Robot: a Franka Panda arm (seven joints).
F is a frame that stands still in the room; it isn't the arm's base.
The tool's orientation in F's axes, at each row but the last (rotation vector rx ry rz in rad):
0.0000 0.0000 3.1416
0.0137 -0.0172 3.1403
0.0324 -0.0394 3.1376
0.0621 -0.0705 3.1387
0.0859 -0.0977 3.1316
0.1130 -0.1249 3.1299
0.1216 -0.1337 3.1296
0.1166 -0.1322 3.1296
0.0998 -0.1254 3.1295
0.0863 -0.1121 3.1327
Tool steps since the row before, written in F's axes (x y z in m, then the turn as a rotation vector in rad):
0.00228 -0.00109 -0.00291 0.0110 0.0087 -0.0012
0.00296 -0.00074 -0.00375 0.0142 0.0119 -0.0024
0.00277 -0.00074 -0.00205 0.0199 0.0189 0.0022
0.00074 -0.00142 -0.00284 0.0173 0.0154 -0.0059
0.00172 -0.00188 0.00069 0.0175 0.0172 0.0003
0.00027 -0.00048 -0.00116 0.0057 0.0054 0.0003
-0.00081 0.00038 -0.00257 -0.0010 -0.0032 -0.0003
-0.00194 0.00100 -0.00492 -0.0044 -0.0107 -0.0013
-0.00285 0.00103 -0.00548 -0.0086 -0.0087 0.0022
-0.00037 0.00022 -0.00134 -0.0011 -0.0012 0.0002
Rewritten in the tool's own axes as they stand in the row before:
-0.00228 0.00109 -0.00291 -0.0110 -0.0087 -0.0012
-0.00299 0.00078 -0.00372 -0.0142 -0.0119 -0.0024
-0.00281 0.00078 -0.00197 -0.0198 -0.0190 0.0021
-0.00085 0.00154 -0.00274 -0.0175 -0.0152 -0.0059
-0.00169 0.00182 0.00090 -0.0174 -0.0173 0.0002
-0.00036 0.00057 -0.00110 -0.0056 -0.0055 0.0003
0.00061 -0.00015 -0.00265 0.0010 0.0032 -0.0001
0.00157 -0.00056 -0.00512 0.0042 0.0108 -0.0007
0.00250 -0.00056 -0.00571 0.0087 0.0086 0.0023
0.00030 -0.00012 -0.00137 0.0011 0.0012 0.0002

